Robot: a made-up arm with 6 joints. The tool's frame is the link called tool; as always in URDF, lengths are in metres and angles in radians. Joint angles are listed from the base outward. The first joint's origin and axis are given. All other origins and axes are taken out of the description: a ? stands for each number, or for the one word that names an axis. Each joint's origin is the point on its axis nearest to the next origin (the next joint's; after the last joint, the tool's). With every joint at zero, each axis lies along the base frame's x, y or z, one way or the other. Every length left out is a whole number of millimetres.
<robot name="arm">
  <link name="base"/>
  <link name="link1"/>
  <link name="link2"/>
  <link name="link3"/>
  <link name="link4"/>
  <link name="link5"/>
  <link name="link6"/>
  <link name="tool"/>
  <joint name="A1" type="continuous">
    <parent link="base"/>
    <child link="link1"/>
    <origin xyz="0.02 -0.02 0.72" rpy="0 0 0"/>
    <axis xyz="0 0 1"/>
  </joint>
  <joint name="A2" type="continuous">
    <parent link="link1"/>
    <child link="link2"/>
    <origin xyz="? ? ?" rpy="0 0 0"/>
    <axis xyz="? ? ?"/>
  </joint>
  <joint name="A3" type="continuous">
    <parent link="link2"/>
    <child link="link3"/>
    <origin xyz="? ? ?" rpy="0 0 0"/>
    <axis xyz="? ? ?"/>
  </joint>
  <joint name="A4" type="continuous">
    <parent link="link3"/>
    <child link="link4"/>
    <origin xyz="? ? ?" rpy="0 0 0"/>
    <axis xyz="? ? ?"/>
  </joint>
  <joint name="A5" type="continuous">
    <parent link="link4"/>
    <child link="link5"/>
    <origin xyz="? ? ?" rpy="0 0 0"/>
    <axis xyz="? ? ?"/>
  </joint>
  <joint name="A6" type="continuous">
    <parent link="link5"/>
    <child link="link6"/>
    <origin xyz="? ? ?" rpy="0 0 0"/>
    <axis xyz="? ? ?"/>
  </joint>
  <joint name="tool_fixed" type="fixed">
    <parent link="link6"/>
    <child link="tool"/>
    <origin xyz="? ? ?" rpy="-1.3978 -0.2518 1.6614"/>
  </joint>
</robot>
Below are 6 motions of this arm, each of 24 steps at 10 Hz.
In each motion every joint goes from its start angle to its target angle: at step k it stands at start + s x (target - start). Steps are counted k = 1, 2, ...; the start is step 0. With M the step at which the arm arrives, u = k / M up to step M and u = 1 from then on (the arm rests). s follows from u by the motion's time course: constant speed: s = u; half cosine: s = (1 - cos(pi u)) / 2; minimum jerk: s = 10 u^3 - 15 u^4 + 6 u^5.
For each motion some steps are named. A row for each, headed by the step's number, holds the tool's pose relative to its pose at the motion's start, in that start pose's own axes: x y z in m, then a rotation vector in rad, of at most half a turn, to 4 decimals.
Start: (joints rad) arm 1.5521 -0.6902 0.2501 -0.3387 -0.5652 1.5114
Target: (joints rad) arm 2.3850 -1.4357 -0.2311 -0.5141 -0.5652 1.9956
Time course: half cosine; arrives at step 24
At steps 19, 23, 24:
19: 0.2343 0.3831 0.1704 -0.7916 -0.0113 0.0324
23: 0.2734 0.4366 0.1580 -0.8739 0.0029 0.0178
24: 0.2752 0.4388 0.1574 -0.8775 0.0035 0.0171

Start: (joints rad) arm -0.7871 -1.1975 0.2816 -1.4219 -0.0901 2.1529
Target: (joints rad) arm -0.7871 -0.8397 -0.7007 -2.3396 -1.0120 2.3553
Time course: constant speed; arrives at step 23
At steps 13, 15, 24:
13: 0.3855 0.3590 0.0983 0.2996 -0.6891 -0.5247
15: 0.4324 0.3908 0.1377 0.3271 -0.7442 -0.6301
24: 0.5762 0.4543 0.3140 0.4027 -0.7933 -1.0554

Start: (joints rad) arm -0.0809 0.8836 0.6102 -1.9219 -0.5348 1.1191
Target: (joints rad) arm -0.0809 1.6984 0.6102 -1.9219 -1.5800 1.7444
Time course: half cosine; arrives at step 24
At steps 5, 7, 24:
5: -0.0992 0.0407 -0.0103 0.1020 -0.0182 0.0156
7: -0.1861 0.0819 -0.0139 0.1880 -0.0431 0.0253
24: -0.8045 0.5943 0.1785 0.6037 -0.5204 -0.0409

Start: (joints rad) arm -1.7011 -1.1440 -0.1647 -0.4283 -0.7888 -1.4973
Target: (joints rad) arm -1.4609 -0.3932 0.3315 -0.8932 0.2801 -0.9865
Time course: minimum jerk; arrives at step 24
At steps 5, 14, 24:
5: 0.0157 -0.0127 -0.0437 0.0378 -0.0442 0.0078
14: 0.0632 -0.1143 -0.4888 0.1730 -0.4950 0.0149
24: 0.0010 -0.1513 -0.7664 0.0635 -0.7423 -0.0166

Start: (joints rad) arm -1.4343 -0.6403 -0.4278 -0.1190 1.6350 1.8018
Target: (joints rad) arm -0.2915 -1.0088 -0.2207 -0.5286 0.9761 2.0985
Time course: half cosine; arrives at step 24
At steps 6, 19, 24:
6: 0.0091 -0.0325 0.0005 0.0931 -0.0628 -0.1266
19: 0.0189 -0.0983 -0.0036 0.4080 -0.5596 -0.8929
24: 0.0247 -0.0948 -0.0030 0.4224 -0.6362 -1.0152

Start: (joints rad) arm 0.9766 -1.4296 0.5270 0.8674 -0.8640 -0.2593
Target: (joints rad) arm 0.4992 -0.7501 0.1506 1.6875 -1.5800 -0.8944
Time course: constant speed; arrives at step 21
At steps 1, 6, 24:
1: 0.0641 -0.0086 -0.0250 0.0457 0.0525 0.0286
6: 0.3791 0.0006 -0.1697 0.2179 0.3537 0.1686
24: 1.0116 0.5165 -0.7409 0.0890 1.3314 0.6477

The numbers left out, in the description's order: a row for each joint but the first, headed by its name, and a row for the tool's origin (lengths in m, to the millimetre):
A2: xyz 0.03 -0.01 0, axis 0 1 0
A3: xyz -0.02 0 0.89, axis 0 -1 0
A4: xyz 0.72 0 0.01, axis -1 0 0
A5: xyz 0 -0.33 0.01, axis 0 -1 0
A6: xyz -0.01 0 -0.01, axis -1 0 0
tool: xyz 0 -0.02 0.01

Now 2 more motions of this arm.
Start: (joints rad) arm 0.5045 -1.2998 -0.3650 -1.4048 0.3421 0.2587
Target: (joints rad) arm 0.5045 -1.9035 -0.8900 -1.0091 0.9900 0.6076
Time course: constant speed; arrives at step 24
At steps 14, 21, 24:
14: -0.0985 -0.0881 0.2507 -0.3707 -0.0315 0.4266
21: -0.1745 -0.1201 0.3555 -0.5741 -0.0470 0.6140
24: -0.2117 -0.1313 0.3949 -0.6653 -0.0534 0.6874

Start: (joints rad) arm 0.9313 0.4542 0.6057 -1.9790 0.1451 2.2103
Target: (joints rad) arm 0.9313 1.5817 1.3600 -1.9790 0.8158 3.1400
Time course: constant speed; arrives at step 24
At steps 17, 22, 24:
17: 0.0110 0.6494 -0.4741 0.6257 0.4185 0.6066
22: 0.0075 0.9026 -0.5215 0.8495 0.4787 0.7962
24: 0.0051 1.0073 -0.5261 0.9431 0.4937 0.8720

